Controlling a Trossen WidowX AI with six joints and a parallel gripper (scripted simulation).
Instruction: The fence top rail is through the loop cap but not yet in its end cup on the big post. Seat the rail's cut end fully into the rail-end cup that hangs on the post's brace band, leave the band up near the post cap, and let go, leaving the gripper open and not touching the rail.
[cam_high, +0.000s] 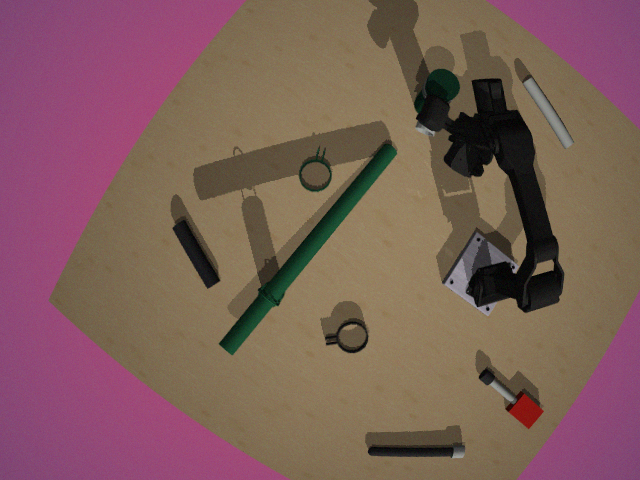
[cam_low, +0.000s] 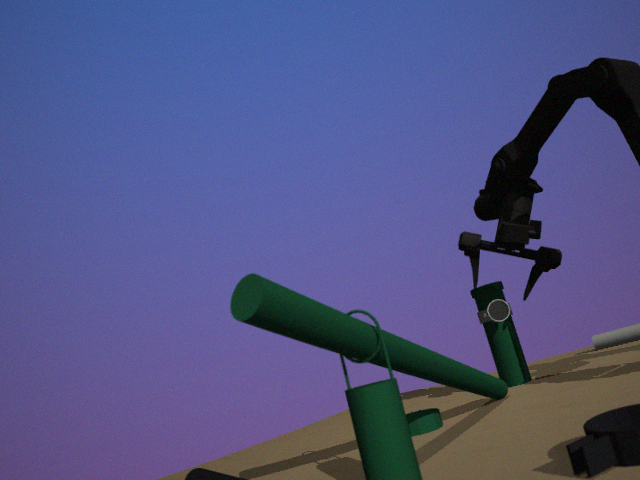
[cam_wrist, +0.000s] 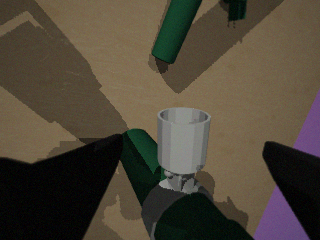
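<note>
The rail-end cup is 10 mm ahead of my gripper tip, 20 mm to the right of it and 30 mm below it. From my gripper tip the other things lie so: short green post 120 mm ahead, 440 mm to the left, 70 mm below; then black cylinder 310 mm ahead, 460 mm to the left, 160 mm below; then white tube 260 mm behind, 260 mm to the right, 160 mm below.
</note>
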